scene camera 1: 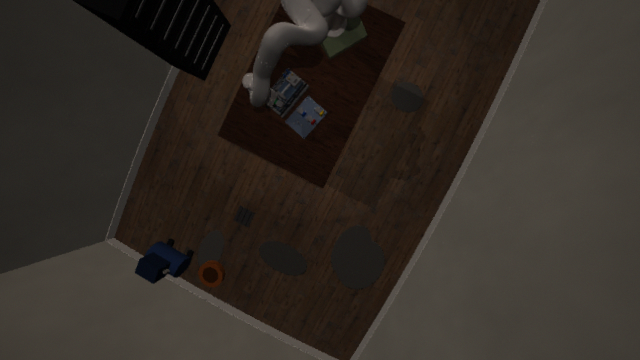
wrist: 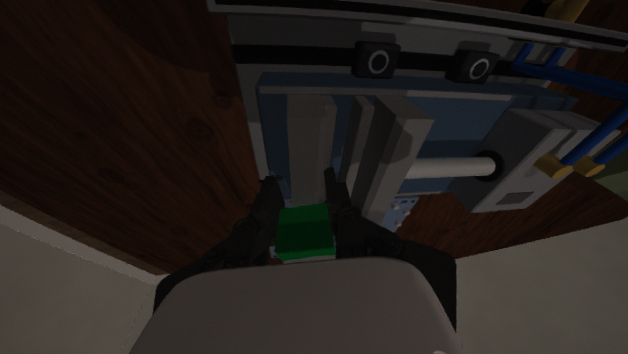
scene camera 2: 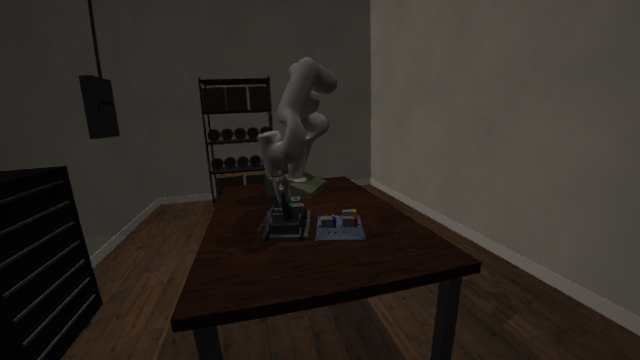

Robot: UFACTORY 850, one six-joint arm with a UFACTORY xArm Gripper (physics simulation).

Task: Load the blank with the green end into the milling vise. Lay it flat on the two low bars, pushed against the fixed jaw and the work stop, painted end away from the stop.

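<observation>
The blank with the green end (scene camera 1: 278, 103) (scene camera 2: 290, 209) (wrist: 305, 231) is between the two black fingers of my gripper (scene camera 2: 286, 211) (wrist: 303, 186), which is shut on it. Its green end faces the wrist camera; most of its grey body is hidden. The milling vise (scene camera 1: 289, 94) (scene camera 2: 286, 228) (wrist: 445, 117) lies under the gripper. In the wrist view the blank shows at the near end of the grey fixed jaw (wrist: 307, 142); contact cannot be told. The movable jaw (wrist: 395, 145), on a rod, stands to the right. The work stop cannot be made out.
A light blue tray (scene camera 1: 303, 131) (scene camera 2: 340, 236) beside the vise holds blanks with blue (scene camera 2: 334, 222), red (scene camera 2: 355, 221) and yellow (scene camera 2: 354, 212) ends. Blue hoses (wrist: 595, 137) with brass fittings rise at the vise's right in the wrist view. Two black knobs (wrist: 377, 60) (wrist: 477, 67) line its far side.
</observation>
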